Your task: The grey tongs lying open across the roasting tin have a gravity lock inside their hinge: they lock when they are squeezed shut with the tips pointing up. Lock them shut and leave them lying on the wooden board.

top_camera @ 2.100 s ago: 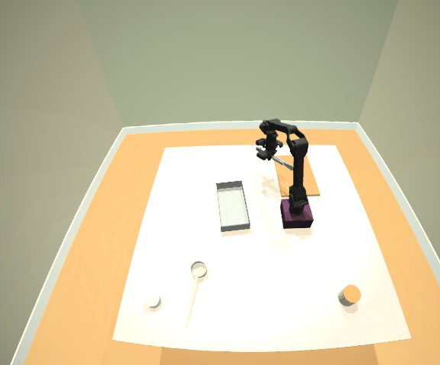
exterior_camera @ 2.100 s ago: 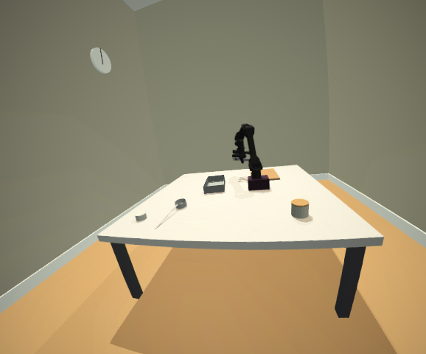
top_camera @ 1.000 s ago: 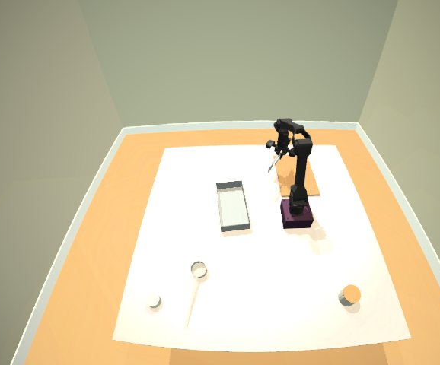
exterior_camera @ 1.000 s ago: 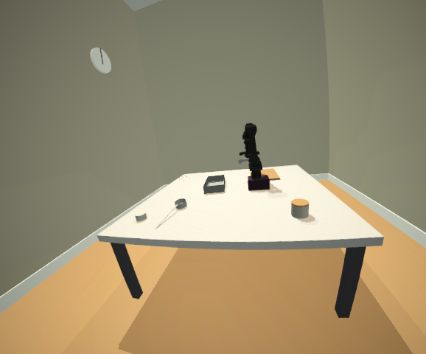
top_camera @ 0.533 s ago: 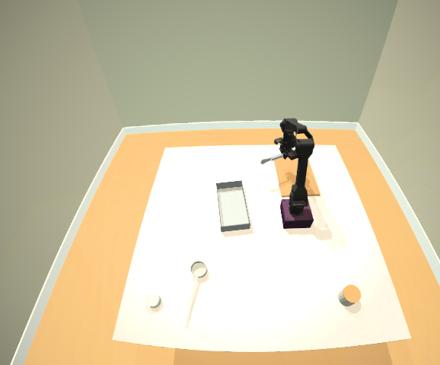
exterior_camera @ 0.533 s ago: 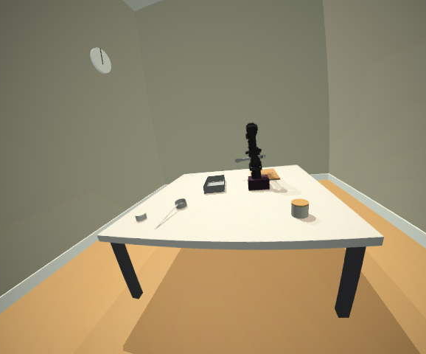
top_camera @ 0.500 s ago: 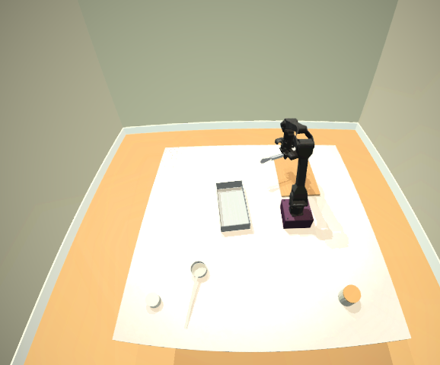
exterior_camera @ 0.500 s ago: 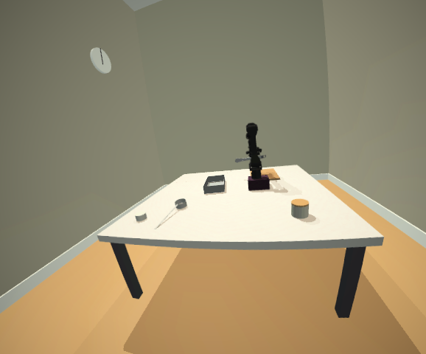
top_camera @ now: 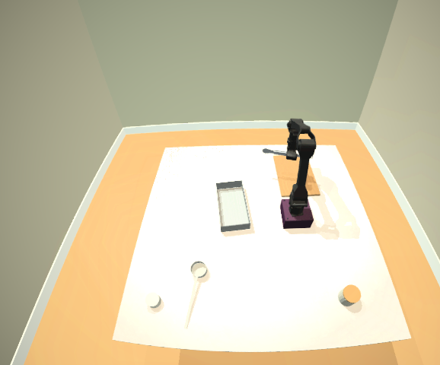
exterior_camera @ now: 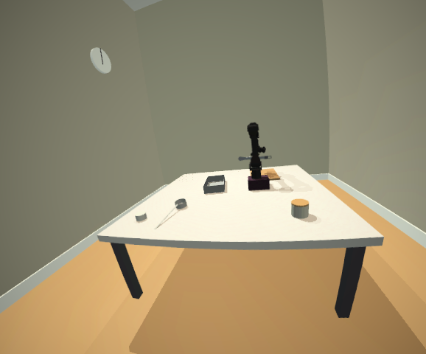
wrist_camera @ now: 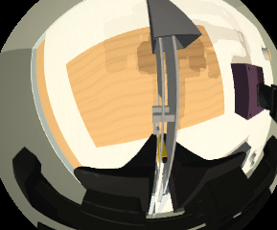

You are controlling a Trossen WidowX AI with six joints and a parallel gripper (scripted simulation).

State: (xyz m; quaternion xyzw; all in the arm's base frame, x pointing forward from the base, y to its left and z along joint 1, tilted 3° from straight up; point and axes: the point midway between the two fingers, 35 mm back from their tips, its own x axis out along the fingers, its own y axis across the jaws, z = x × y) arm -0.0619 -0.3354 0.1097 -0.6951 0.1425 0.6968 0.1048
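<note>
The wooden board lies 120 mm below my gripper tip, 50 mm behind it and 20 mm to the left of it. From my gripper tip the other things lie so: white dish: 800 mm ahead, 700 mm to the left, 110 mm below; then cork-lidded jar: 810 mm to the left, 90 mm below, 70 mm behind; then grey roasting tin: 390 mm ahead, 210 mm to the left, 100 mm below.
</note>
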